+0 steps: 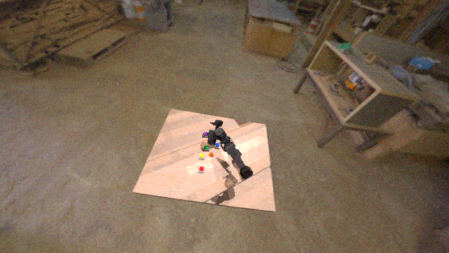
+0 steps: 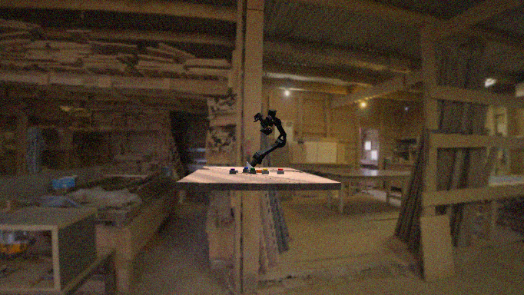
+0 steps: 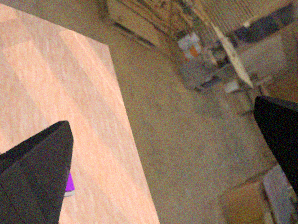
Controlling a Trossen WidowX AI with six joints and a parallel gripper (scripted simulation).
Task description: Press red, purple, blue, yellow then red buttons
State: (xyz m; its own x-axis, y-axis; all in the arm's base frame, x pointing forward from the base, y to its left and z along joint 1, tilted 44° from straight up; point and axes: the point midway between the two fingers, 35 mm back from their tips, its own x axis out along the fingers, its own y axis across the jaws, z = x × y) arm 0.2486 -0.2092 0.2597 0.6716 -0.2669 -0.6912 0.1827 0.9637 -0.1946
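My gripper tip is 1 cm short of the red button, 19 cm to the right of it and 33 cm above it. The rest, counted from my gripper tip: blue button: 10 cm behind, 7 cm to the right, 33 cm below; then yellow button: 3 cm ahead, 7 cm to the left, 33 cm below; then green button: 2 cm to the right, 33 cm below.
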